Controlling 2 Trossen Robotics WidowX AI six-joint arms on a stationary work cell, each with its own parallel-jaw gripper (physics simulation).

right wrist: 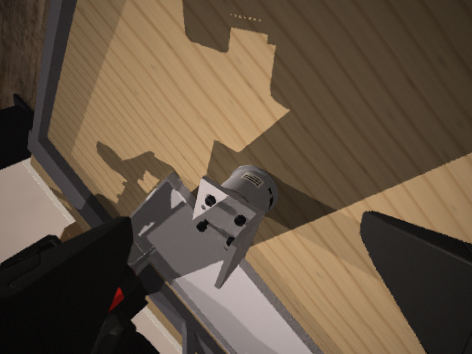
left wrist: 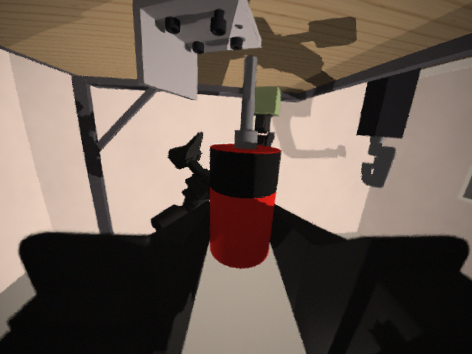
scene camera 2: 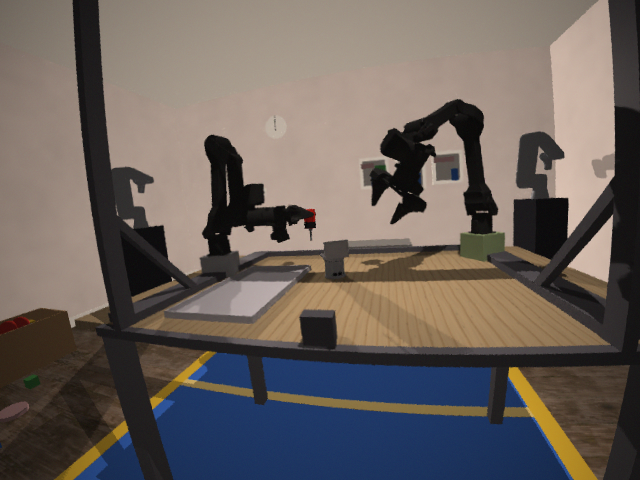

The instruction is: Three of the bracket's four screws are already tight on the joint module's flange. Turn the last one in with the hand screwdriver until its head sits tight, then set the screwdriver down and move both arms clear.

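Frame: origin at the left arm's base, x ahead, y left, z up, level; centimetres.
Seen in the pictures: left gripper, fingertip midpoint: (left wrist: 239,208) (scene camera 2: 314,214); right gripper, fingertip midpoint: (right wrist: 248,225) (scene camera 2: 381,214); left arm's base at its link origin: (scene camera 2: 219,254); right arm's base at its link origin: (left wrist: 263,114) (scene camera 2: 482,232).
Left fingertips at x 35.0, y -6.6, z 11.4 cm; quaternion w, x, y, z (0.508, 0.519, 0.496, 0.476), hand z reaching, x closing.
Offsets run from my left fingertips to a thing's top centre.
The grey joint module {dx +5.0, dy -3.1, dz -12.3 cm} (scene camera 2: 334,268) (right wrist: 261,184) stands upright on the table with the pale bracket (scene camera 2: 336,248) (left wrist: 170,70) on top. Four black screw heads show on the bracket. One screw {dx +2.7, dy -1.9, dz -10.9 cm} (left wrist: 218,22) stands clearly taller than the other three in the left wrist view. My left gripper (scene camera 2: 304,213) (left wrist: 239,208) is shut on the red and black handle of the screwdriver {dx -1.7, dy +0.1, dz +1.6 cm} (scene camera 2: 310,217) (left wrist: 241,240). The shaft points down, its tip above table height and to the left of the bracket, apart from the screws. My right gripper (scene camera 2: 384,212) (right wrist: 248,225) is open and empty, high to the right of the bracket.
A pale, low-rimmed tray {dx -17.7, dy -12.3, dz -17.1 cm} (scene camera 2: 237,295) (right wrist: 240,310) lies at the left of the table. A dark block {dx +3.4, dy -43.7, dz -12.9 cm} (scene camera 2: 318,328) stands at the front edge. The right arm's green base (scene camera 2: 481,245) (left wrist: 268,101) is at the back right. Dark frame posts (scene camera 2: 95,155) rise at the front corners.
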